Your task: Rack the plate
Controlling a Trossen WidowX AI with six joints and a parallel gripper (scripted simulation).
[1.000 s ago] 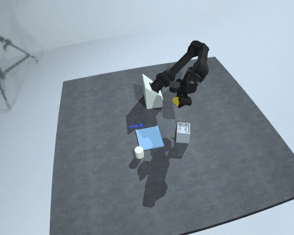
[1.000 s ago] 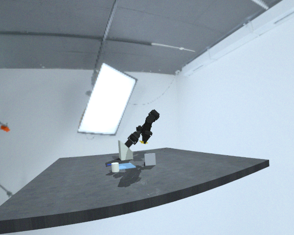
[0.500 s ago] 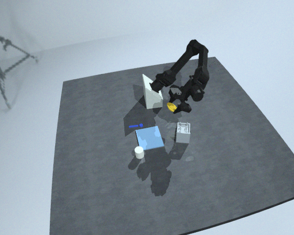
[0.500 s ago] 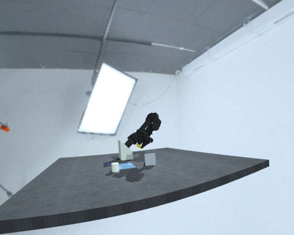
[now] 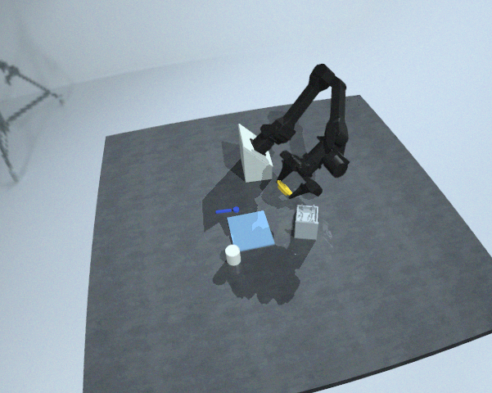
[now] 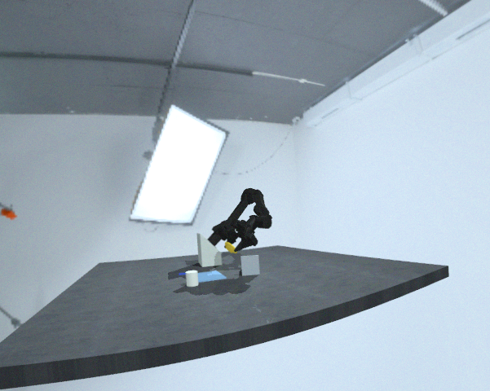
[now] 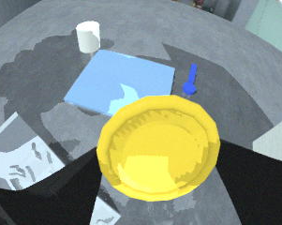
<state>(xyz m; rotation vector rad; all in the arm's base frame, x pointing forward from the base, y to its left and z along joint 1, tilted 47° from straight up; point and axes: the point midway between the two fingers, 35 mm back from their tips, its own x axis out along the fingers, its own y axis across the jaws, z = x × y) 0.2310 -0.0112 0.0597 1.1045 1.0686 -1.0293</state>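
The grey dish rack is 90 mm ahead of my gripper tip, 70 mm below it and 50 mm to the left of it. The rest, counted from my gripper tip: yellow plate: 10 mm to the left, 10 mm above; light blue mat: 140 mm to the right, 90 mm below, 50 mm ahead; blue spoon: 170 mm to the right, 90 mm below, 60 mm behind.
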